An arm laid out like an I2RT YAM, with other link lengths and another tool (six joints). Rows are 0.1 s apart.
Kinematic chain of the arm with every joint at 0, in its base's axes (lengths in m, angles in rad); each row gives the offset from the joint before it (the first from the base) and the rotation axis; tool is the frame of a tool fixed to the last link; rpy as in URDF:
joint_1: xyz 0 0 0.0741 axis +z
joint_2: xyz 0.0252 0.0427 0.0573 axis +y
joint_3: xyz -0.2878 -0.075 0 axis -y
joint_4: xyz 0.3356 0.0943 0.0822 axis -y
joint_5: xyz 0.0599 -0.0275 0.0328 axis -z
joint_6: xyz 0.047 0 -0.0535 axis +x
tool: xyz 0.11 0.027 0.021 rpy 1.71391 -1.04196 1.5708
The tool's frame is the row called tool.
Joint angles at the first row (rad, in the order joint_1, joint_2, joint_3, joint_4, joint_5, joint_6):
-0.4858, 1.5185, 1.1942, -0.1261, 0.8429, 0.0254
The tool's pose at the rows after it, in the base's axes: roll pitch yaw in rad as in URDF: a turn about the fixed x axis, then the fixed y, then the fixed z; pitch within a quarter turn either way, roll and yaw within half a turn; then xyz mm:
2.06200 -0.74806 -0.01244 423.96 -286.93 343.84
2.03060 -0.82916 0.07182 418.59 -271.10 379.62
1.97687 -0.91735 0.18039 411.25 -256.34 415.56
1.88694 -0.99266 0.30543 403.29 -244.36 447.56
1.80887 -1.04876 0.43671 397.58 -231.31 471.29
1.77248 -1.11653 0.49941 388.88 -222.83 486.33
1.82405 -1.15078 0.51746 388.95 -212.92 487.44
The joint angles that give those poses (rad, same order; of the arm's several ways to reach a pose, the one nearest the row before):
-0.4694, 1.4498, 1.1942, -0.1261, 0.8349, 0.0261
-0.4603, 1.3727, 1.1942, -0.1215, 0.7788, 0.0265
-0.4583, 1.2987, 1.1942, -0.1055, 0.7105, 0.0303
-0.4583, 1.2404, 1.1942, -0.0731, 0.6582, 0.0307
-0.4583, 1.1927, 1.1942, -0.0586, 0.5926, 0.0406
-0.4583, 1.1553, 1.1942, -0.0692, 0.5602, 0.0914
-0.4583, 1.1343, 1.1942, -0.1108, 0.4938, 0.1352

